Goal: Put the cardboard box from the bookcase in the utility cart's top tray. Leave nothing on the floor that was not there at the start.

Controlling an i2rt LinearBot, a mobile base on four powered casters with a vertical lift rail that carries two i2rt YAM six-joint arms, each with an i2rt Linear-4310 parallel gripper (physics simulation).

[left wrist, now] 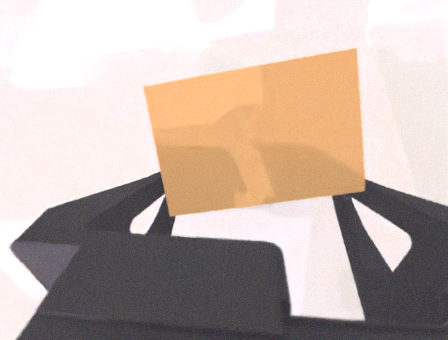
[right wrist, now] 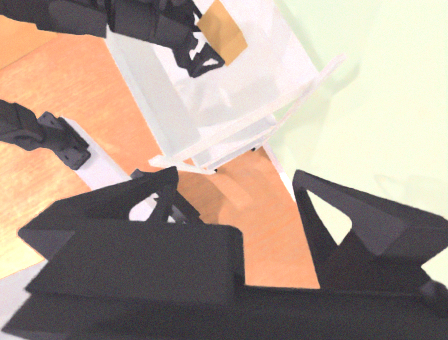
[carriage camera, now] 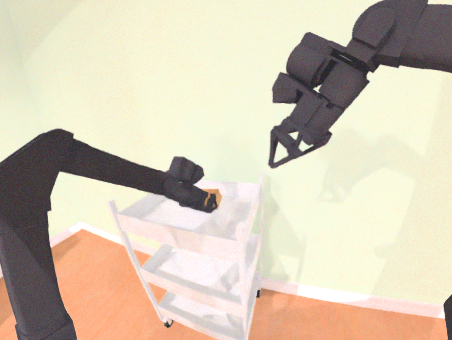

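Where they show: left gripper, between the fingertips: point(left wrist: 255, 175) point(right wrist: 216, 46) point(carriage camera: 206, 204); right gripper, between the fingertips: point(right wrist: 234, 174) point(carriage camera: 282, 161); left arm's base, origin of its link: point(right wrist: 62, 140).
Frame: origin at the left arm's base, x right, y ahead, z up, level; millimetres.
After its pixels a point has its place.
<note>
The orange-brown cardboard box point(carriage camera: 217, 196) {z 140, x 263, y 465 mm} point(left wrist: 260, 125) {z 150, x 221, y 476 mm} point(right wrist: 226, 35) {z 151, x 246, y 468 mm} is between the fingers of my left gripper point(carriage camera: 212, 202) {z 107, x 217, y 463 mm} point(left wrist: 255, 175) {z 107, x 217, y 463 mm} point(right wrist: 216, 46) {z 107, x 217, y 463 mm}, which is shut on it. Box and gripper are over the top tray of the white utility cart point(carriage camera: 175, 234) {z 135, x 163, y 264 mm} point(right wrist: 137, 95) {z 131, x 183, y 260 mm}, within its rim in the carriage view. Whether the box's underside touches the tray floor is hidden. My right gripper point(carriage camera: 272, 161) {z 318, x 446, y 275 mm} point(right wrist: 234, 174) {z 318, x 446, y 275 mm} is open and empty, higher up and to the right of the cart. The bookcase does not show.
Two lower trays point(carriage camera: 195, 288) {z -177, x 156, y 311 mm} sit under the top one, between the cart's corner posts. The pale wall point(carriage camera: 150, 90) {z 596, x -51, y 731 mm} point(right wrist: 400, 125) {z 176, x 591, y 530 mm} stands close behind the cart, with a white baseboard point(carriage camera: 345, 296) {z -507, x 892, y 422 mm}. Orange floor point(carriage camera: 100, 270) {z -575, x -755, y 657 mm} point(right wrist: 270, 240) {z -575, x 896, y 156 mm} surrounds it. Dark robot base parts point(right wrist: 75, 150) show at the left.
</note>
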